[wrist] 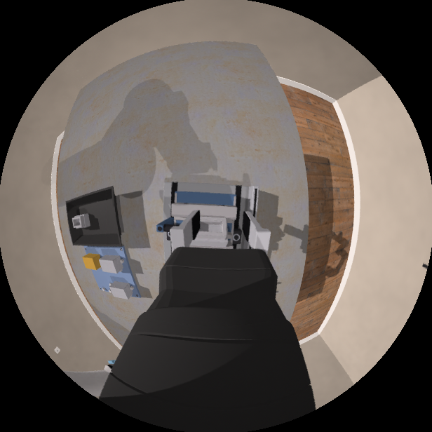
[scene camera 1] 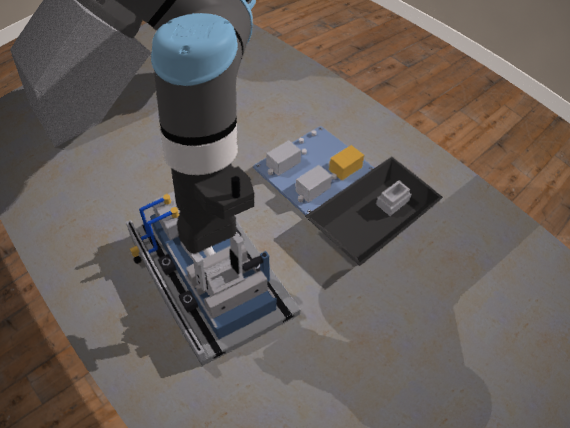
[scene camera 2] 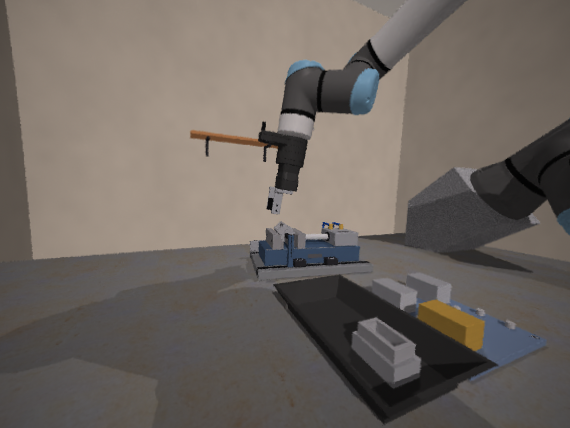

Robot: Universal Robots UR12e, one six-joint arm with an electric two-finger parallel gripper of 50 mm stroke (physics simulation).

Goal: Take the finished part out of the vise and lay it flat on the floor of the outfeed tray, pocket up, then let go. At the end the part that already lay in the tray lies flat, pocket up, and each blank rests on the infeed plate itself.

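Where they show: gripper, fingertip midpoint: point(scene camera 1: 219, 277) point(scene camera 2: 272, 211); arm's base at its link origin: point(scene camera 1: 102, 16) point(scene camera 2: 496, 194).
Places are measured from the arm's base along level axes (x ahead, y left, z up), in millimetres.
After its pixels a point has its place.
The finished part point(scene camera 1: 221, 271) @(x 699, y -67, z -96 mm) point(scene camera 2: 281, 228) @(x 708, y -40, z -106 mm) point(wrist: 212, 228) is light grey and sits tilted between the jaws of the blue vise point(scene camera 1: 245, 318) @(x 756, y -63, z -165 mm) point(scene camera 2: 275, 256) @(x 731, y -4, z -169 mm) point(wrist: 205, 198), one edge above the jaws. My gripper point(scene camera 1: 219, 274) @(x 723, y -82, z -66 mm) point(scene camera 2: 273, 209) @(x 723, y -82, z -66 mm) point(wrist: 221, 219) is open and empty above it; in the wrist view its fingers stand left and right of the part. Another grey part point(scene camera 1: 394, 198) @(x 697, y 300, z -165 mm) point(scene camera 2: 386, 353) @(x 698, y 333, z -175 mm) point(wrist: 80, 221) lies pocket up in the black outfeed tray point(scene camera 1: 350, 235) @(x 700, y 195, z -200 mm) point(scene camera 2: 322, 310) @(x 703, y 200, z -200 mm) point(wrist: 102, 205). Grey blanks point(scene camera 1: 284, 156) @(x 494, y 187, z -168 mm) point(scene camera 1: 314, 184) @(x 585, y 194, z -169 mm) and a yellow block point(scene camera 1: 347, 162) @(x 573, y 283, z -169 mm) point(scene camera 2: 452, 322) @(x 578, y 311, z -171 mm) stand on the blue infeed plate point(scene camera 1: 320, 142) @(x 471, y 295, z -204 mm) point(scene camera 2: 505, 345) @(x 501, y 324, z -204 mm).
Small pegs rise from the infeed plate, which lies beside the tray. A blue post point(scene camera 1: 265, 266) @(x 704, y 9, z -139 mm) stands at the vise's tray side. Blue pipes point(scene camera 1: 150, 225) @(x 548, y -122, z -110 mm) with yellow ends rise at its far end. A large grey block point(scene camera 1: 80, 70) @(x 119, y -101, z -46 mm) point(scene camera 2: 445, 215) @(x 116, y -67, z -76 mm) on an arm hangs beyond.
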